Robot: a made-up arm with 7 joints.
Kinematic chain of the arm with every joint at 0, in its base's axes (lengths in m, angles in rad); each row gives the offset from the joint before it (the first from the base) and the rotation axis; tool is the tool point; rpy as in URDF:
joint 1: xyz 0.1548 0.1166 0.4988 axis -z
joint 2: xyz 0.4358 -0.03 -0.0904 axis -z
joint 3: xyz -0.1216 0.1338 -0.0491 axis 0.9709 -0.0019 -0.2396
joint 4: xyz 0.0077 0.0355 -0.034 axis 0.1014 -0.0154 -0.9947
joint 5: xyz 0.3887 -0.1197 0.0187 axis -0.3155 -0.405 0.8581
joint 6: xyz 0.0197 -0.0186 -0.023 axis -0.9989 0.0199 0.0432
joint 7: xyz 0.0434 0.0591 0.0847 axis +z
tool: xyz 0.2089 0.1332 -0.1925 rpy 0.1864 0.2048 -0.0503
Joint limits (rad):
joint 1: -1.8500..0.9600
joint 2: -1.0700..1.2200
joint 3: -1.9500..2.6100
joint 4: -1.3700..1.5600
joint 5: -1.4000..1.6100
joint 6: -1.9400..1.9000
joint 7: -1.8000..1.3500
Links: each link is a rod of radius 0.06 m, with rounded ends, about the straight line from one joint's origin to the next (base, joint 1, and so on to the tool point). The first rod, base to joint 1, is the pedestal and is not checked.
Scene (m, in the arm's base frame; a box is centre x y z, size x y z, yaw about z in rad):
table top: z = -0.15
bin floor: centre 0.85 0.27 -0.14 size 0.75 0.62 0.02 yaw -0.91
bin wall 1: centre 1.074 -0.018 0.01 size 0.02 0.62 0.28 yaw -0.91
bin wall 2: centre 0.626 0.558 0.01 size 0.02 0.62 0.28 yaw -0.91
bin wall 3: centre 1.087 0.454 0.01 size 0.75 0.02 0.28 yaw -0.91
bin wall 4: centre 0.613 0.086 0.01 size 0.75 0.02 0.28 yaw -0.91
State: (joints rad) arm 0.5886 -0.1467 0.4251 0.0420 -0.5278 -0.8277 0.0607
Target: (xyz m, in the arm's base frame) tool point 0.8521 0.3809 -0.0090
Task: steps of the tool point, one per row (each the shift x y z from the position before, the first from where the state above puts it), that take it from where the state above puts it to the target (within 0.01 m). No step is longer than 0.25 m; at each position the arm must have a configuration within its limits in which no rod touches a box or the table.
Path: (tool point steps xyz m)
1: 0.0819 0.2035 -0.0343
2: -0.0063 0.2276 -0.0075
3: -0.0958 0.2067 0.0184
4: -0.1650 0.1465 0.0392
5: 0.0107 0.0183 -0.1200
6: -0.0018 0.0005 -0.1140
7: -0.0089 -0.0188 -0.1015

